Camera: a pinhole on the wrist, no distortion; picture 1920 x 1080 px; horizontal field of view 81.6 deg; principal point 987.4 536.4 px. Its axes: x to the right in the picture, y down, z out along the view. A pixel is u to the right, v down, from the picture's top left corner.
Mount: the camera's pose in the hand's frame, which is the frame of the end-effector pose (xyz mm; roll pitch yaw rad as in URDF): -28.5 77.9 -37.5 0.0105 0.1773 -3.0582
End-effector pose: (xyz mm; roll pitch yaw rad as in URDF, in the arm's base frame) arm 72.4 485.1 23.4 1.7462 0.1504 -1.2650
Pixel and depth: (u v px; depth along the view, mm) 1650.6 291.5 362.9
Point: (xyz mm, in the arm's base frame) -302.9 675.8 156.2
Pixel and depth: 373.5 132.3 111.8
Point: -18.5 430.3 127.5
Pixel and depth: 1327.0 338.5 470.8
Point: -401.3 592.7 137.0
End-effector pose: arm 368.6 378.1 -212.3 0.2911 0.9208 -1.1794
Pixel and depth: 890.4 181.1 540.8
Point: 605.0 60.0 195.1
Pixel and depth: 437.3 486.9 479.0
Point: 521.3 -57.0 -10.0
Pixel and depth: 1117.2 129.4 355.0
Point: 540.4 242.0 112.1
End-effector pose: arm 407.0 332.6 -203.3 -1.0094 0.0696 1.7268
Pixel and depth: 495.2 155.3 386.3
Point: -30.0 325.3 -197.8
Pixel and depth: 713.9 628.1 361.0
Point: 98.5 290.6 -71.4
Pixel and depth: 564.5 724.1 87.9
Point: 328.4 308.3 -228.7
